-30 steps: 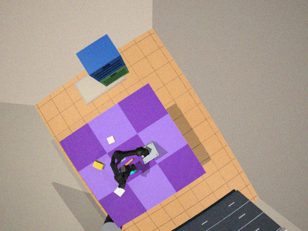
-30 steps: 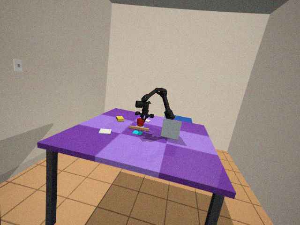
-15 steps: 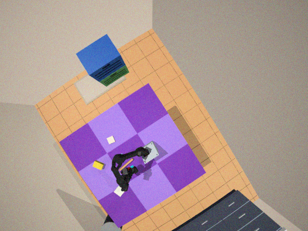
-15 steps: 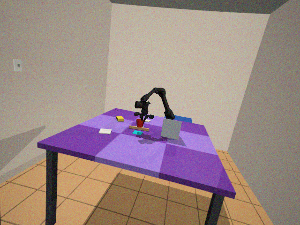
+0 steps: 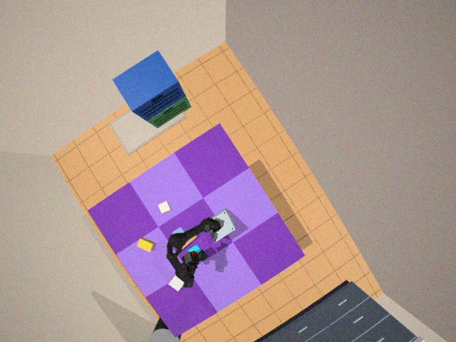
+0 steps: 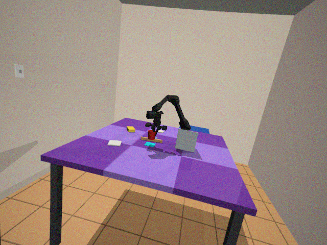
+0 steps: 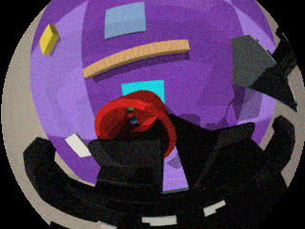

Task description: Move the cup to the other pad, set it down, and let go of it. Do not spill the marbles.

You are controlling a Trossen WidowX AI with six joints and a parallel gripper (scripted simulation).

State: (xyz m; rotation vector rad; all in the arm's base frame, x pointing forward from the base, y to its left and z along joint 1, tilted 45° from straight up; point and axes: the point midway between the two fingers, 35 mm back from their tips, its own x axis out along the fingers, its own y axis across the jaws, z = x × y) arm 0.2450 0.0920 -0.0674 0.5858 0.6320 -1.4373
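My gripper tip is 30 mm short of the cyan pad, 10 mm to the right of it and 100 mm above it. Also, from my gripper tip: red cup (30 mm ahead); then light blue pad (70 mm ahead, 180 mm to the right, 100 mm below); then wooden bar (50 mm ahead, 90 mm to the right, 90 mm below).
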